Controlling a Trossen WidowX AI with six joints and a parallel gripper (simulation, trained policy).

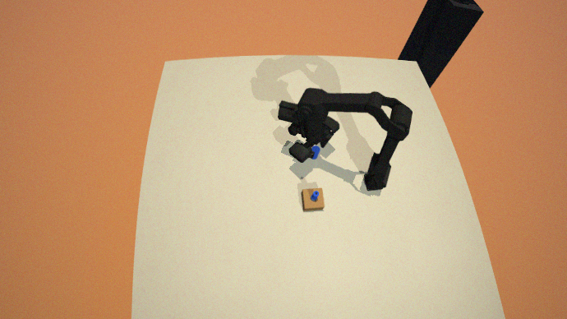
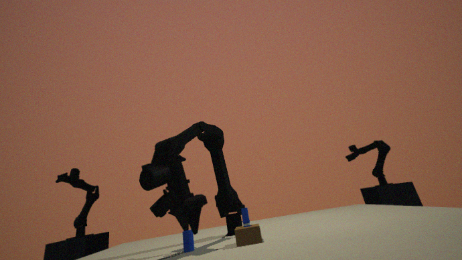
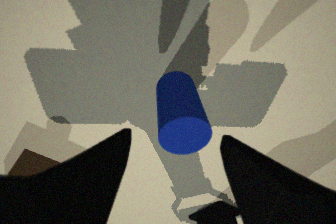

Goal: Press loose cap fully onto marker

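My gripper tip is now 2 cm above the blue cap and 1 cm to the left of it. Also, from my gripper tip: blue marker (16 cm to the left, 3 cm ahead, 3 cm above); then tan holder block (16 cm to the left, 3 cm ahead, 2 cm below).
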